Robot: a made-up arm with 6 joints.
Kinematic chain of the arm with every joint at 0, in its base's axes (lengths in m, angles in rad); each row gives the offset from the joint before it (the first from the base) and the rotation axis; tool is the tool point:
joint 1: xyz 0 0 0.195 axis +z
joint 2: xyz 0 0 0 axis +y
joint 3: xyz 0 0 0.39 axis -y
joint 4: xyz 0 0 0 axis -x
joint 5: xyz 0.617 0 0 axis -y
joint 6: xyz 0 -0.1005 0 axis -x
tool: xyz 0 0 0
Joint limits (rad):
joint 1: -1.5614..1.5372
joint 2: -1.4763..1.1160
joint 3: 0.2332..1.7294
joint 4: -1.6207..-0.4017
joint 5: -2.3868..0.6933
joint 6: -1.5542..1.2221
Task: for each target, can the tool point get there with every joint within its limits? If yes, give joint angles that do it. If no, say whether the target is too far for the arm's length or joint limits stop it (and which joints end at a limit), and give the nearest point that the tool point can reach.
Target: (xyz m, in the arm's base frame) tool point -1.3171 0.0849 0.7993
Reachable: no: too far | nearest point -0.9211 0.0594 0.6176 | short by 0.436 m
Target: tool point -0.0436 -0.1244 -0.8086
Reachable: no: joint limits stop it (at a limit: joint 1, joint 2, joint 3) | nearest point 0.0014 -0.6646 -0.1741 | short by 0.835 m
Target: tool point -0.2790 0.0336 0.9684
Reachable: yes | joints -0.3203 -1.1587 0.4145 -0.9804 -0.4723 -1.1492
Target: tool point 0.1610 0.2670 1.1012
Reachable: yes | joints 1.0843 -0.0978 1.0387 -1.3956 -0.4173 -0.1005
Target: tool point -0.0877 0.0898 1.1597
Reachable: yes | joints -1.0834 -0.4917 1.1281 -1.2109 -0.9835 -0.4130
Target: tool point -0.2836 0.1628 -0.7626
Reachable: no: joint limits stop it (at a limit: joint 1, joint 2, joint 3, joint 4) | nearest point 0.0173 0.6644 -0.1741 | short by 0.830 m
